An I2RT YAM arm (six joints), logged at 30 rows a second.
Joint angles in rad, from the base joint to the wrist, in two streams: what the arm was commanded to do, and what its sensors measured. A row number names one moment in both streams.
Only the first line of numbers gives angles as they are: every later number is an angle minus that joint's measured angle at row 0.
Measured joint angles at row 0: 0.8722 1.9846 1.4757 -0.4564 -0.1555 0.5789
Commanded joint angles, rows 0 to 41: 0.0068 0.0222 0.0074 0.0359 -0.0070 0.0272; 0.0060 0.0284 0.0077 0.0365 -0.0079 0.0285; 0.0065 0.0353 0.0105 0.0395 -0.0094 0.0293; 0.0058 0.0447 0.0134 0.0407 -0.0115 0.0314; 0.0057 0.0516 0.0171 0.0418 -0.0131 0.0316; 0.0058 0.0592 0.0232 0.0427 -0.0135 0.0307; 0.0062 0.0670 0.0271 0.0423 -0.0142 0.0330; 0.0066 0.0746 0.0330 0.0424 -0.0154 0.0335; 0.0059 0.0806 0.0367 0.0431 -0.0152 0.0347; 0.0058 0.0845 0.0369 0.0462 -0.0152 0.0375; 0.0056 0.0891 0.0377 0.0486 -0.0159 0.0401; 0.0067 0.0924 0.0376 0.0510 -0.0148 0.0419; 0.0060 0.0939 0.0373 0.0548 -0.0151 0.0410; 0.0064 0.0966 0.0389 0.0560 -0.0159 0.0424; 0.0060 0.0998 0.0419 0.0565 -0.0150 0.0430; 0.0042 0.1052 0.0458 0.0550 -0.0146 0.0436; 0.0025 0.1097 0.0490 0.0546 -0.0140 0.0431; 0.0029 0.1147 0.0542 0.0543 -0.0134 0.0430; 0.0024 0.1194 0.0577 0.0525 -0.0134 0.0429; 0.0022 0.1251 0.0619 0.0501 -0.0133 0.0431; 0.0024 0.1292 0.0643 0.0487 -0.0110 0.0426; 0.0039 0.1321 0.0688 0.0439 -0.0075 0.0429; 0.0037 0.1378 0.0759 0.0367 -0.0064 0.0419; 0.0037 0.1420 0.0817 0.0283 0.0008 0.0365; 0.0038 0.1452 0.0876 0.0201 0.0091 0.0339; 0.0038 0.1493 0.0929 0.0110 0.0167 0.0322; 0.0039 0.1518 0.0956 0.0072 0.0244 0.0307; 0.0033 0.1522 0.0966 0.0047 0.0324 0.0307; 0.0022 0.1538 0.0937 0.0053 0.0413 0.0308; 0.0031 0.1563 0.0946 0.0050 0.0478 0.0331; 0.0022 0.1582 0.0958 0.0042 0.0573 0.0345; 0.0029 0.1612 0.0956 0.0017 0.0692 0.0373; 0.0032 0.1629 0.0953 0.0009 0.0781 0.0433; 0.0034 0.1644 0.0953 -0.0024 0.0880 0.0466; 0.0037 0.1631 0.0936 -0.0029 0.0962 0.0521; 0.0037 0.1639 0.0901 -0.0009 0.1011 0.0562; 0.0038 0.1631 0.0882 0.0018 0.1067 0.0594; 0.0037 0.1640 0.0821 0.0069 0.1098 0.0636; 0.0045 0.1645 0.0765 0.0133 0.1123 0.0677; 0.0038 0.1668 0.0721 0.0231 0.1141 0.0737; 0.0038 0.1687 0.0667 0.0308 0.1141 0.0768; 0.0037 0.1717 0.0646 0.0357 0.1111 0.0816
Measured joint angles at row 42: 0.0046 0.1572 0.0771 0.0412 0.0672 0.0595
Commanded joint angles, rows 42 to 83: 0.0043 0.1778 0.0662 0.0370 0.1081 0.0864; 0.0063 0.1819 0.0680 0.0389 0.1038 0.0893; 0.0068 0.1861 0.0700 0.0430 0.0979 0.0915; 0.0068 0.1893 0.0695 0.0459 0.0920 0.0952; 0.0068 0.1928 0.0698 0.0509 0.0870 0.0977; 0.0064 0.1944 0.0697 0.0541 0.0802 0.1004; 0.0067 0.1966 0.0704 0.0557 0.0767 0.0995; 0.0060 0.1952 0.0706 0.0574 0.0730 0.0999; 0.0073 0.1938 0.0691 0.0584 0.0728 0.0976; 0.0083 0.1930 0.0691 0.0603 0.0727 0.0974; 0.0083 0.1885 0.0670 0.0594 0.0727 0.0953; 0.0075 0.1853 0.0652 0.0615 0.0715 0.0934; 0.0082 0.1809 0.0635 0.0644 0.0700 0.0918; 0.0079 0.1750 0.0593 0.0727 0.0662 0.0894; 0.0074 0.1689 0.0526 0.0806 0.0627 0.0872; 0.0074 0.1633 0.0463 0.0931 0.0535 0.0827; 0.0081 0.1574 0.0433 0.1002 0.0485 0.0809; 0.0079 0.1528 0.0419 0.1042 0.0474 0.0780; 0.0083 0.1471 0.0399 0.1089 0.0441 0.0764; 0.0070 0.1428 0.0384 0.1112 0.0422 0.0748; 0.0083 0.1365 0.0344 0.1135 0.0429 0.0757; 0.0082 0.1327 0.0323 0.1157 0.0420 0.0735; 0.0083 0.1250 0.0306 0.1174 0.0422 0.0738; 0.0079 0.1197 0.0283 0.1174 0.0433 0.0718; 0.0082 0.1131 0.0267 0.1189 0.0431 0.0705; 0.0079 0.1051 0.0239 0.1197 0.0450 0.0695; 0.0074 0.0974 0.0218 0.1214 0.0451 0.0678; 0.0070 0.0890 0.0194 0.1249 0.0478 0.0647; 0.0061 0.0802 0.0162 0.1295 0.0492 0.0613; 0.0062 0.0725 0.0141 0.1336 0.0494 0.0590; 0.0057 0.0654 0.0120 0.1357 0.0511 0.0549; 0.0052 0.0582 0.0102 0.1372 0.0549 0.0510; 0.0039 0.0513 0.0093 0.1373 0.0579 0.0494; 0.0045 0.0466 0.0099 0.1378 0.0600 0.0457; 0.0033 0.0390 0.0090 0.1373 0.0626 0.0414; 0.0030 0.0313 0.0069 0.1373 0.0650 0.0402; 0.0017 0.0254 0.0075 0.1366 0.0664 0.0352; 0.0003 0.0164 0.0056 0.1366 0.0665 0.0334; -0.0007 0.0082 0.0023 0.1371 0.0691 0.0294; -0.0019 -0.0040 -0.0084 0.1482 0.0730 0.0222; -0.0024 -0.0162 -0.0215 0.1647 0.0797 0.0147; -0.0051 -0.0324 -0.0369 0.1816 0.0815 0.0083
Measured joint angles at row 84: -0.0015 -0.0042 -0.0179 0.1270 0.0565 0.0378
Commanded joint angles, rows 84 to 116: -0.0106 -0.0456 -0.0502 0.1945 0.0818 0.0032; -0.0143 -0.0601 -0.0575 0.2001 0.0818 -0.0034; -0.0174 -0.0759 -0.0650 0.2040 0.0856 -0.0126; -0.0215 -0.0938 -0.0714 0.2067 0.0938 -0.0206; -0.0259 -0.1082 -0.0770 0.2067 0.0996 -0.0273; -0.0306 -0.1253 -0.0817 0.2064 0.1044 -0.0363; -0.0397 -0.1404 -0.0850 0.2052 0.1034 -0.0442; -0.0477 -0.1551 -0.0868 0.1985 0.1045 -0.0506; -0.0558 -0.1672 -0.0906 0.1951 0.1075 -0.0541; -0.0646 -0.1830 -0.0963 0.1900 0.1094 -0.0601; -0.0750 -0.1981 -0.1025 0.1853 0.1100 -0.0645; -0.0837 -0.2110 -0.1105 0.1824 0.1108 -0.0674; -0.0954 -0.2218 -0.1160 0.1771 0.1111 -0.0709; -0.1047 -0.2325 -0.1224 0.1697 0.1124 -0.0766; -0.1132 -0.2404 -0.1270 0.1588 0.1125 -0.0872; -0.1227 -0.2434 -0.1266 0.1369 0.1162 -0.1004; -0.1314 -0.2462 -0.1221 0.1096 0.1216 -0.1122; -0.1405 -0.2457 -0.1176 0.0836 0.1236 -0.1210; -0.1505 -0.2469 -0.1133 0.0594 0.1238 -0.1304; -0.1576 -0.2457 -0.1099 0.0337 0.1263 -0.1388; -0.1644 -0.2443 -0.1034 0.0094 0.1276 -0.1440; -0.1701 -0.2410 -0.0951 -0.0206 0.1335 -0.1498; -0.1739 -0.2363 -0.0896 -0.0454 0.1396 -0.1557; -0.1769 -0.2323 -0.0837 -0.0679 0.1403 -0.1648; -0.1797 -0.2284 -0.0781 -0.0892 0.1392 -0.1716; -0.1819 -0.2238 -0.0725 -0.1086 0.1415 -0.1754; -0.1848 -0.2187 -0.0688 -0.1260 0.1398 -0.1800; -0.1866 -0.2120 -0.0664 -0.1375 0.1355 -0.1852; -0.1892 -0.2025 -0.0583 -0.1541 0.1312 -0.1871; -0.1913 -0.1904 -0.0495 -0.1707 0.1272 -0.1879; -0.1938 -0.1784 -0.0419 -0.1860 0.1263 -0.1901; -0.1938 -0.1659 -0.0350 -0.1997 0.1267 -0.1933; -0.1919 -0.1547 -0.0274 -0.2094 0.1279 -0.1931
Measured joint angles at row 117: -0.1918 -0.1755 -0.0438 -0.1484 0.1263 -0.1732
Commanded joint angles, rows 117 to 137: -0.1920 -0.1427 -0.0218 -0.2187 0.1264 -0.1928; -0.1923 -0.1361 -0.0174 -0.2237 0.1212 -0.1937; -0.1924 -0.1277 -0.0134 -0.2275 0.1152 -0.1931; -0.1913 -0.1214 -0.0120 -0.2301 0.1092 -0.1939; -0.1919 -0.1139 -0.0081 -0.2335 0.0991 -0.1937; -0.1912 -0.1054 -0.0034 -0.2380 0.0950 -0.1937; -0.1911 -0.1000 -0.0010 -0.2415 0.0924 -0.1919; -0.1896 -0.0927 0.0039 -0.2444 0.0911 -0.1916; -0.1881 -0.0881 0.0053 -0.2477 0.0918 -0.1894; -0.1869 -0.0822 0.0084 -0.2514 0.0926 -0.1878; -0.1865 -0.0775 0.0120 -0.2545 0.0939 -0.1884; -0.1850 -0.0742 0.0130 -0.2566 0.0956 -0.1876; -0.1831 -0.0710 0.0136 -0.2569 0.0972 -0.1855; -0.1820 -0.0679 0.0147 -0.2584 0.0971 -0.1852; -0.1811 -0.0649 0.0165 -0.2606 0.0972 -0.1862; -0.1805 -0.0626 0.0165 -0.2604 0.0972 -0.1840; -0.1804 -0.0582 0.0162 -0.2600 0.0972 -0.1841; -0.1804 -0.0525 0.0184 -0.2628 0.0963 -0.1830; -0.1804 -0.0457 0.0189 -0.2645 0.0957 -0.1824; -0.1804 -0.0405 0.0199 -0.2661 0.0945 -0.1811; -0.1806 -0.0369 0.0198 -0.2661 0.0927 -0.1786
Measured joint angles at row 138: -0.1800 -0.0469 0.0107 -0.2537 0.0996 -0.1866
